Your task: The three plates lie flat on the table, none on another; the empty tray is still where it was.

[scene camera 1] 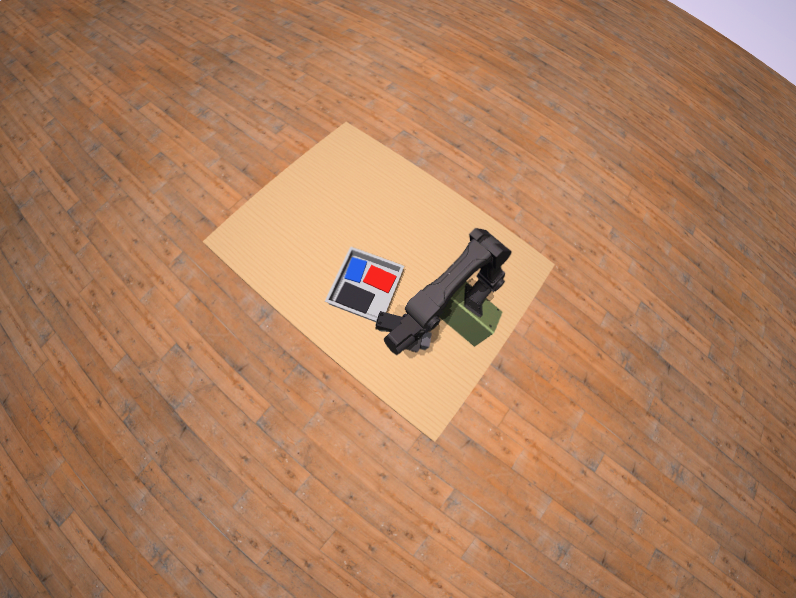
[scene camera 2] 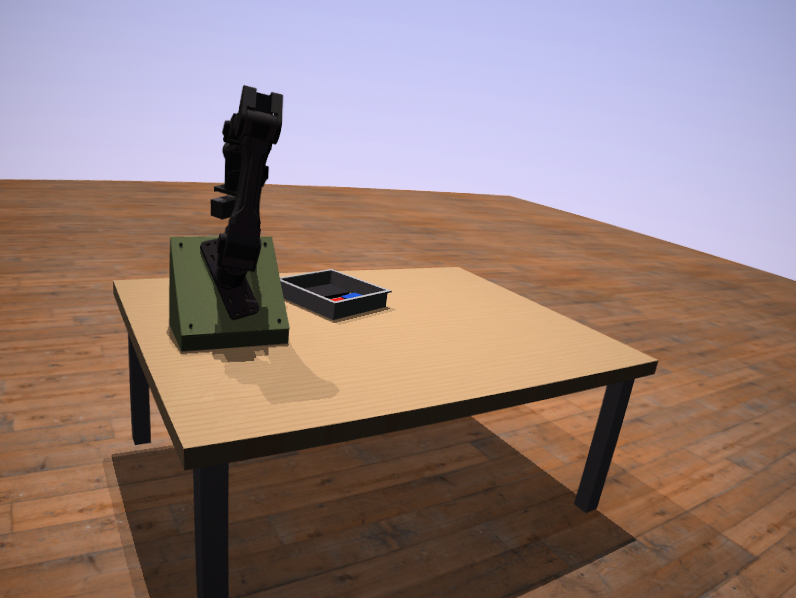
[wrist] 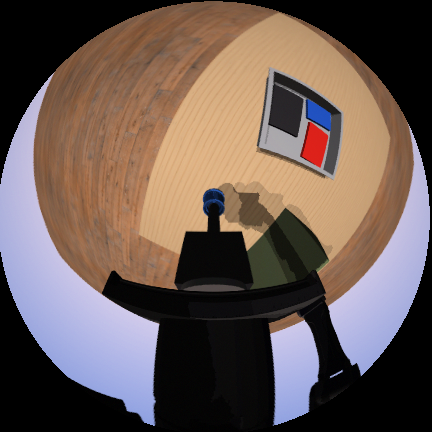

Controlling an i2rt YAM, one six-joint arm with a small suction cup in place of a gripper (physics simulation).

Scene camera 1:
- black plate: 351,296, on a grey tray
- grey tray: 381,300
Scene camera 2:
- suction cup: 222,207
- grey tray: 373,297
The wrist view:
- suction cup: 212,194
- red plate: 314,143, on the grey tray
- black plate: 285,109
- grey tray: 271,138
